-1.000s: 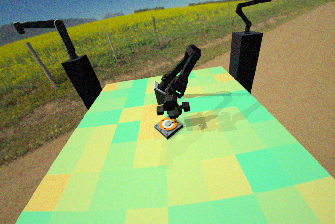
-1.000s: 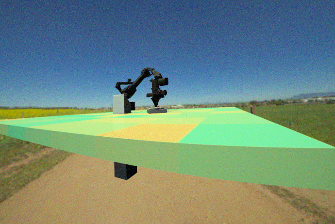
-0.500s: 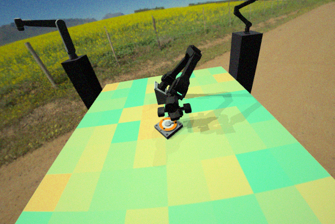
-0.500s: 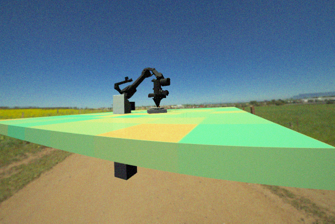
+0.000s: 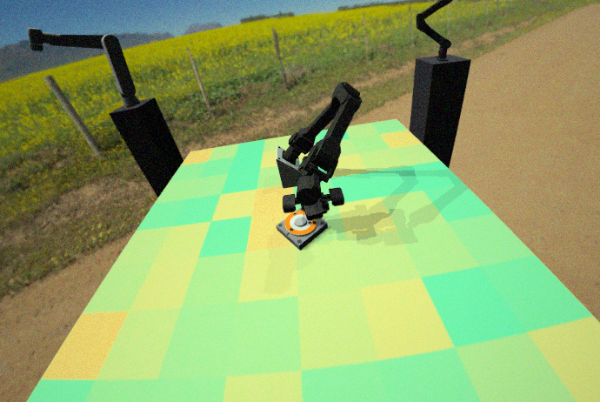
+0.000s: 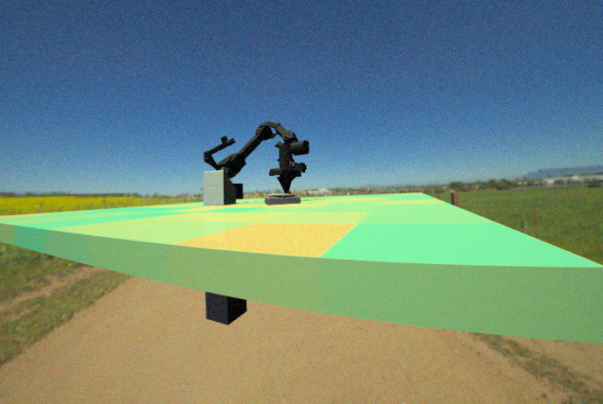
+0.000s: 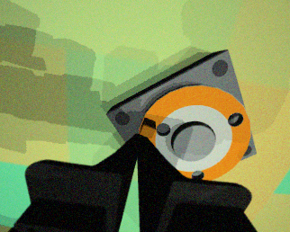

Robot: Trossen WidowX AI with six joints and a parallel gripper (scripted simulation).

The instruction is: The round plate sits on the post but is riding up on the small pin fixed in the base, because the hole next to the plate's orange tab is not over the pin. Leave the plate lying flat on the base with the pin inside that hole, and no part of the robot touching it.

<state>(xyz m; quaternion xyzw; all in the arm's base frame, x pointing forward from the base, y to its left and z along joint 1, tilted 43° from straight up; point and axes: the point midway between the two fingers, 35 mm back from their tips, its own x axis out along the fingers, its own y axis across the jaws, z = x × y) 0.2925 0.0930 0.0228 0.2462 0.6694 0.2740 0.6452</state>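
Right now the base is 5 cm to the right of my gripper tip and 1 cm below it.
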